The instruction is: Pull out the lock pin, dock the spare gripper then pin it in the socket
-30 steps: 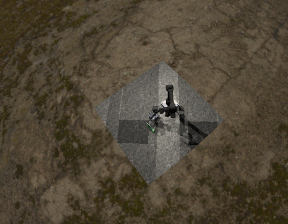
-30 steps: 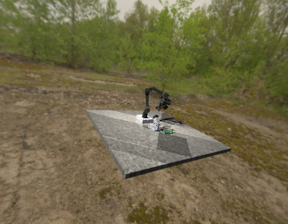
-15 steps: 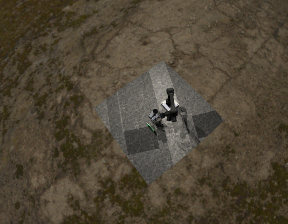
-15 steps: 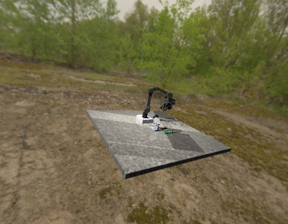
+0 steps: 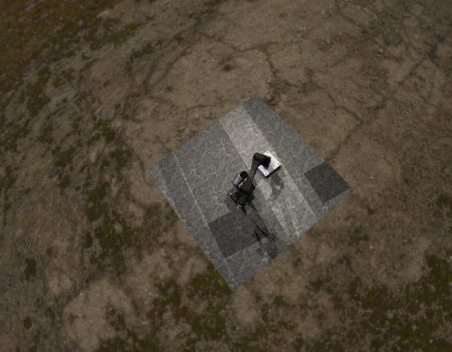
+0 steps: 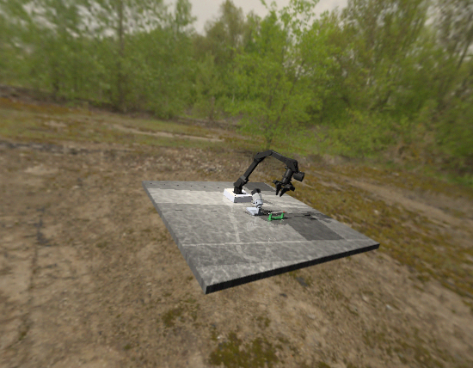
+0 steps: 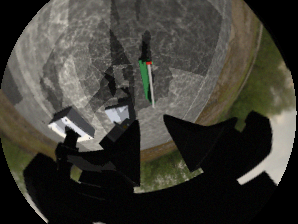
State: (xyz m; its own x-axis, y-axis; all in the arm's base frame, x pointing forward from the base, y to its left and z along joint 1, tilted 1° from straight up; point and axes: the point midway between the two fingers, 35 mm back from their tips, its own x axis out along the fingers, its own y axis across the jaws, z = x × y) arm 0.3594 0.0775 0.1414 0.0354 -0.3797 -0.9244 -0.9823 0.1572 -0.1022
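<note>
Now: gripper tip 14 cm above the green mount, 4 cm short of it and 1 cm to the left of it. Also, from my gripper tip: spare gripper 11 cm behind, 9 cm to the right, 4 cm below; grey mount 11 cm below, 10 cm to the right, 8 cm behind.
</note>
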